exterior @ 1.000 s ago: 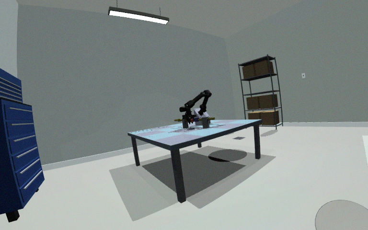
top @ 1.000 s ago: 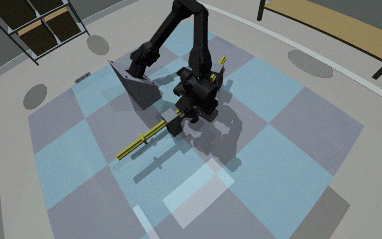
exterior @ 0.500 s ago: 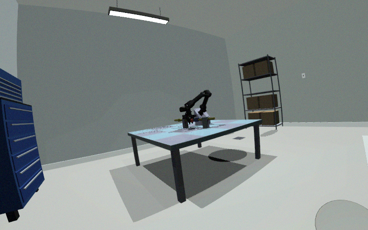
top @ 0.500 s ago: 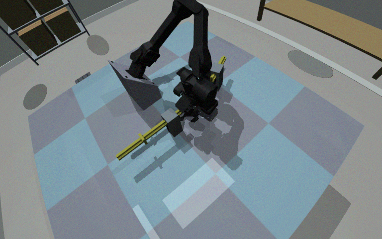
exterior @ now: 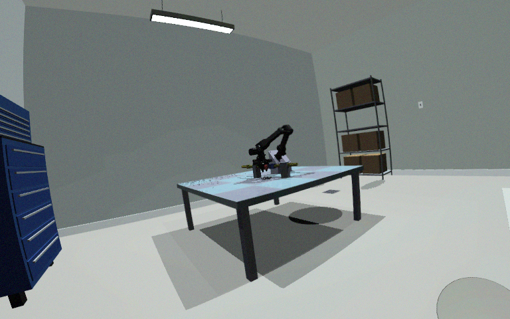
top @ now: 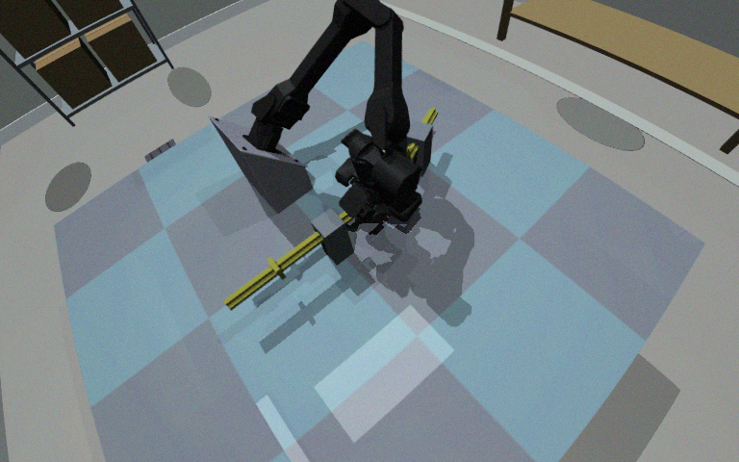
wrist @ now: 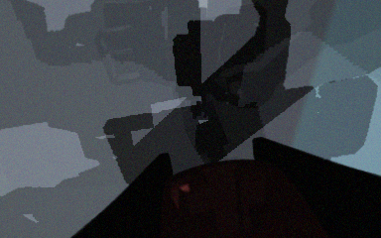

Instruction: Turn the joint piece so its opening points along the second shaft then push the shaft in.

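My gripper tip is now 10 mm to the right of the dark red joint piece and 40 mm below it.
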